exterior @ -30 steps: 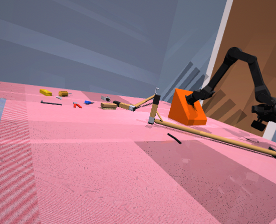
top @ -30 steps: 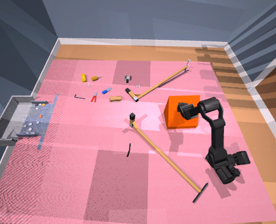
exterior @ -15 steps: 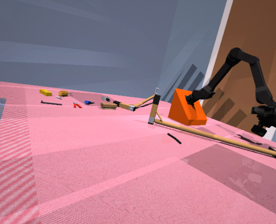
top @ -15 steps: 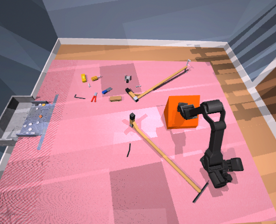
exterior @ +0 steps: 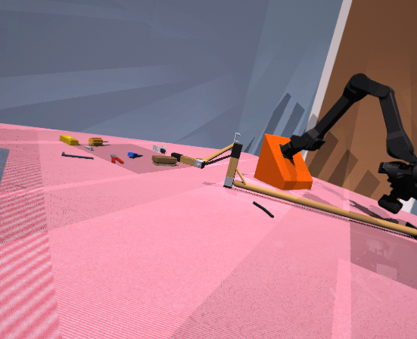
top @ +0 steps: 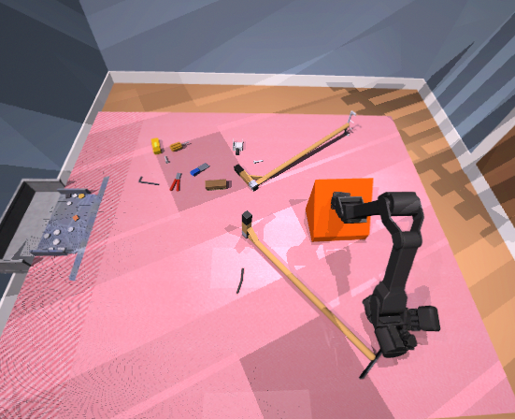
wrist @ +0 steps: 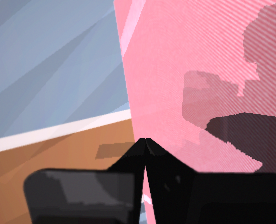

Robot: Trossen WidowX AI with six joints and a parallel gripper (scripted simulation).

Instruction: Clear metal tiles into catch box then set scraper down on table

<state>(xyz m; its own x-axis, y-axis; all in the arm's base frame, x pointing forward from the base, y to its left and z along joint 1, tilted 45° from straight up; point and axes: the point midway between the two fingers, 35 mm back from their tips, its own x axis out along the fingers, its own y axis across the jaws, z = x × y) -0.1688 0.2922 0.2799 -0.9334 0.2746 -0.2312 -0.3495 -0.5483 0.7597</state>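
My gripper tip is 550 mm short of the black strip, 150 mm to the left of it and 90 mm above it. Round my gripper tip: wooden block 670 mm ahead, 550 mm to the right, 80 mm below; long scraper 340 mm ahead, 120 mm to the right, 30 mm below; blue tool 750 mm ahead, 640 mm to the right, 90 mm below.
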